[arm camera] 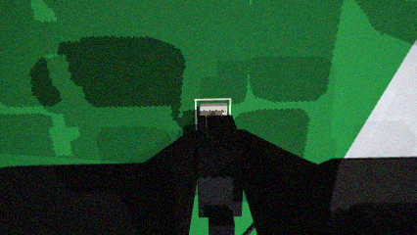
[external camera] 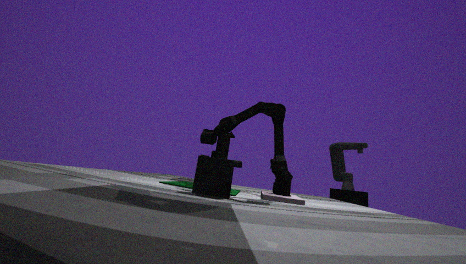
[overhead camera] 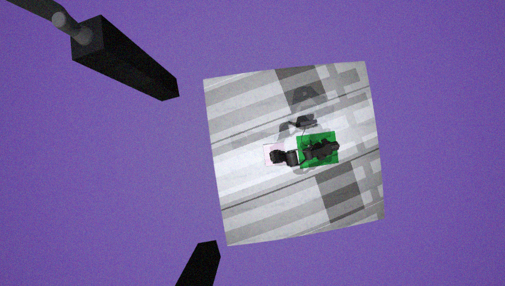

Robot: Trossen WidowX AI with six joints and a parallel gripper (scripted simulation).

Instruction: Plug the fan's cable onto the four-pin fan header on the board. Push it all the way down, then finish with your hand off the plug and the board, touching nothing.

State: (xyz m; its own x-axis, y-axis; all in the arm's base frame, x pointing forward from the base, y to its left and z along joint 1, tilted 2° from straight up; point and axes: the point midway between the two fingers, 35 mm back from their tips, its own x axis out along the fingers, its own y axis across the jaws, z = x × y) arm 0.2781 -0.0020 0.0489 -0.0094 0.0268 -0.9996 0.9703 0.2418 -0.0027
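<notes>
My gripper tip is now 10 mm to the right of the four-pin fan header and 40 mm above it. Also, from my gripper tip: black fan plug 10 mm to the left, 10 mm above; green board 60 mm ahead, 30 mm to the right, 50 mm below; black fan 10 mm behind, 170 mm to the left, 20 mm above.
</notes>
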